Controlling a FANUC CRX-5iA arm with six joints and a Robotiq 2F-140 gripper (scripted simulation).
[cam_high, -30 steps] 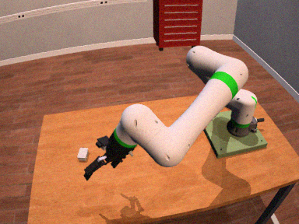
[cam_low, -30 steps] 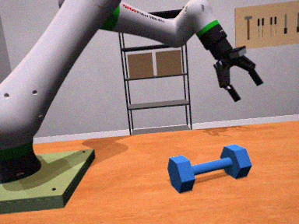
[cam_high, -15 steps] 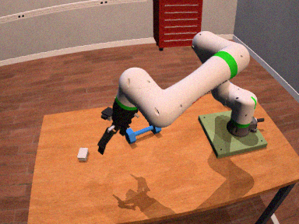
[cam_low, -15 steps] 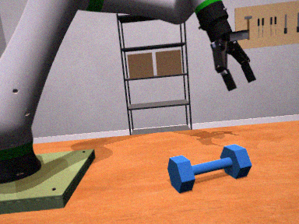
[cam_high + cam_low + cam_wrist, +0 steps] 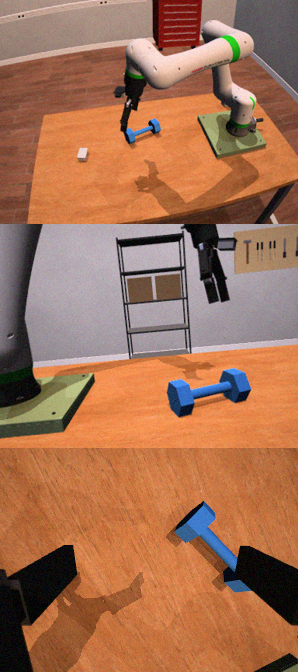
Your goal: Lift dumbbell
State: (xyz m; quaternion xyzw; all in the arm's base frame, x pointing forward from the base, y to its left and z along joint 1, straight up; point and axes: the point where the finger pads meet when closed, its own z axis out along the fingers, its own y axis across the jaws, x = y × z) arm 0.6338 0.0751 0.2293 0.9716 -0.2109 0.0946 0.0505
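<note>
Right now my hand is 7 cm past the blue dumbbell, 15 cm to the left of it and 22 cm above it. From my hand the other things lie so: white block (27 cm ahead, 3 cm to the right, 25 cm below).
</note>
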